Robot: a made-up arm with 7 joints.
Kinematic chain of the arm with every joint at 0, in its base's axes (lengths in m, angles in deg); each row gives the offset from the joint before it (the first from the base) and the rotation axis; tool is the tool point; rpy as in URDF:
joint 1: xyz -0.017 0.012 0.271 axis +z
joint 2: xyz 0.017 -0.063 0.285 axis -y
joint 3: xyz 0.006 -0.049 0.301 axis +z
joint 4: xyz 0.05 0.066 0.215 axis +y
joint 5: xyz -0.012 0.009 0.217 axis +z
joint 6: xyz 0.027 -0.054 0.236 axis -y
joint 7: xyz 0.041 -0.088 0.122 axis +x
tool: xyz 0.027 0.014 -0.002 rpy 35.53 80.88 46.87
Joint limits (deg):
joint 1: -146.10..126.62
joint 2: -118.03..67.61
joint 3: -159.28..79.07
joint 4: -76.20..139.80
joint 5: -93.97..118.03
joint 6: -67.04..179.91
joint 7: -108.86..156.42
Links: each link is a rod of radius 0.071 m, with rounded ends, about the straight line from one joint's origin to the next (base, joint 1, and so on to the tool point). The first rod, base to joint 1, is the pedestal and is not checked.
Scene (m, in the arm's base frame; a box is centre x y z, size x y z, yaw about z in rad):
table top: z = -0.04
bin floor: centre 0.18 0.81 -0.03 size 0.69 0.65 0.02 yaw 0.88
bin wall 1: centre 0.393 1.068 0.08 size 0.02 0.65 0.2 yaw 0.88
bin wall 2: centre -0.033 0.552 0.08 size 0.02 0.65 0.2 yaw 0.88
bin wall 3: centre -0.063 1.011 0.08 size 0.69 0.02 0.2 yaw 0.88
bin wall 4: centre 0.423 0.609 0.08 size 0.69 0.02 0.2 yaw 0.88
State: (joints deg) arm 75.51 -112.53 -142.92 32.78 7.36 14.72 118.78
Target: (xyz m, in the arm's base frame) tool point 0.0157 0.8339 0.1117
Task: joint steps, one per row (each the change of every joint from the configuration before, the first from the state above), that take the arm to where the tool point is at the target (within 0.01 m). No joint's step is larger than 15 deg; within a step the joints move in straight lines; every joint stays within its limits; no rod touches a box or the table.
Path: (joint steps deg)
1: -6.74 7.53 4.57 -14.83 -3.18 5.51 6.52
2: -6.73 7.53 4.57 -14.83 -3.18 5.50 6.53
3: 1.54 -1.48 0.58 -13.92 -2.70 4.06 -3.04
4: 1.55 -1.47 0.59 -13.93 -2.70 4.06 -3.03
5: 1.54 -1.48 0.58 -13.92 -2.70 4.06 -3.04
6: 1.55 -1.48 0.59 -13.92 -2.70 4.06 -3.03

